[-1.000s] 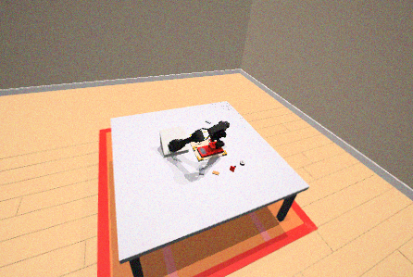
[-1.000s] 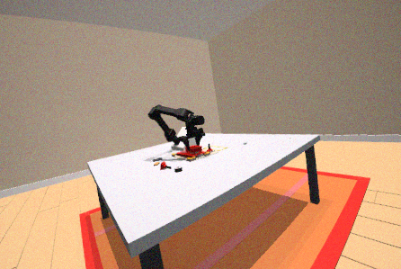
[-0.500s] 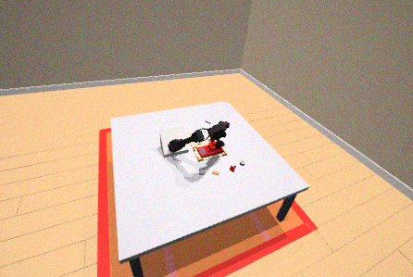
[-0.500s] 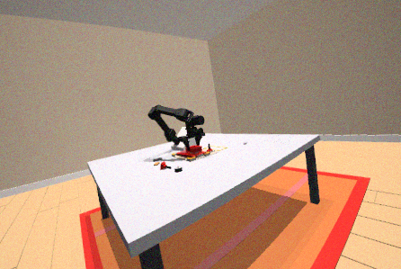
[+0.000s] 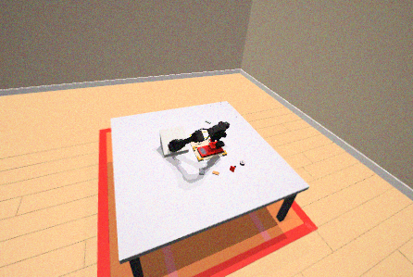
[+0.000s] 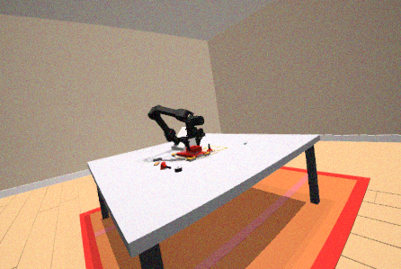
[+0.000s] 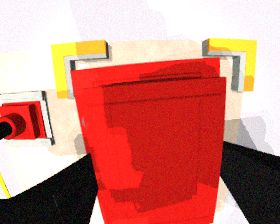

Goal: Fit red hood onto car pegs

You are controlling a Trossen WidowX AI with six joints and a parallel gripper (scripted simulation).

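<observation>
Right now the red hood is 10 mm above my gripper tip. The rest, counted from my gripper tip: grey engine block 20 mm below, 10 mm to the left.
</observation>
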